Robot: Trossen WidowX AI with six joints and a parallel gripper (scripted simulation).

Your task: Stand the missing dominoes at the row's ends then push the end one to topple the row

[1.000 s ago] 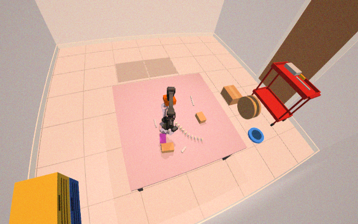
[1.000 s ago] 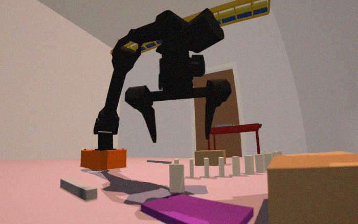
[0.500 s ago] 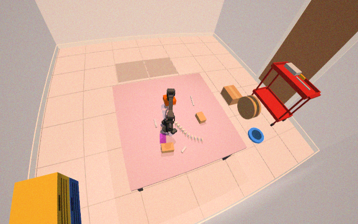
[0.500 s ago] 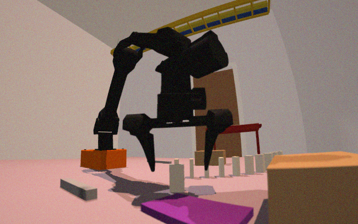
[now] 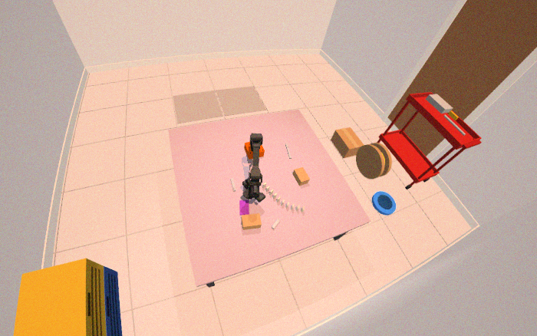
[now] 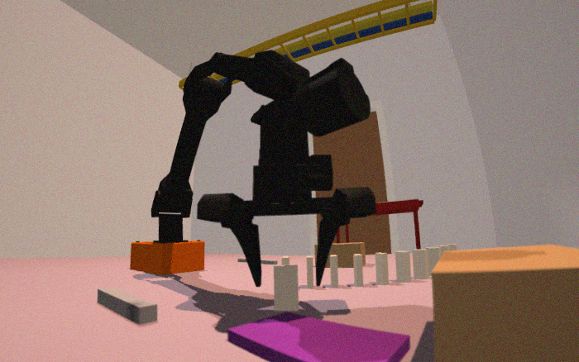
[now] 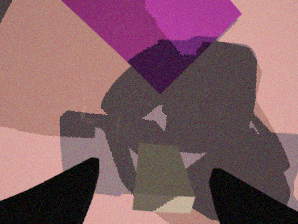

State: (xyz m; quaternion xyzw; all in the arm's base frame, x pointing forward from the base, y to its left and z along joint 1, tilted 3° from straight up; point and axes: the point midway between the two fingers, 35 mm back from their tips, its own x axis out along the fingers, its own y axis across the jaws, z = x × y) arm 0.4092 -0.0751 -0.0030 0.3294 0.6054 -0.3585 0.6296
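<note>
Right now the magenta flat plate is 7 cm to the right of my gripper tip, 7 cm ahead of it and 2 cm below it.
</note>
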